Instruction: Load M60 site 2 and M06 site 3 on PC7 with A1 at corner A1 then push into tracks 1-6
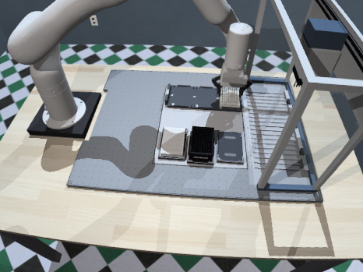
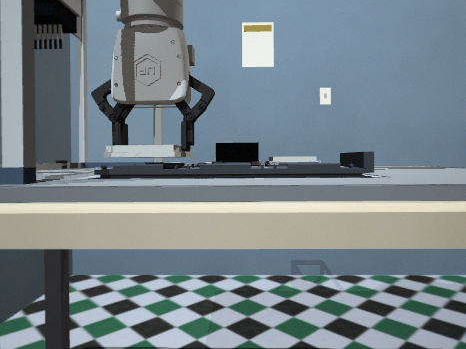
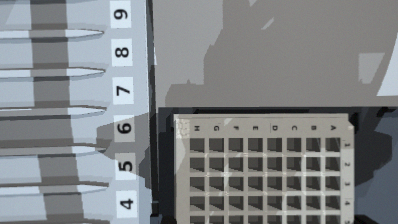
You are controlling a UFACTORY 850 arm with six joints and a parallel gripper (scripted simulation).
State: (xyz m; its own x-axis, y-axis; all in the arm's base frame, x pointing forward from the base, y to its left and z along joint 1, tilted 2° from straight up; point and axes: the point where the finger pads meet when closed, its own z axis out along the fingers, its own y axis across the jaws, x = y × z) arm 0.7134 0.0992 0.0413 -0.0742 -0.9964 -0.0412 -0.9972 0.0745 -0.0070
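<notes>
Right now my hand is 230 mm past the nest S1, 240 mm to the left of it and 40 mm above it. The rest, counted from my hand: carrier PC7: 110 mm behind, 10 mm to the left, 30 mm below; then nest S3: 20 mm behind, 250 mm to the right, 40 mm below; then plate: 10 mm below.
</notes>
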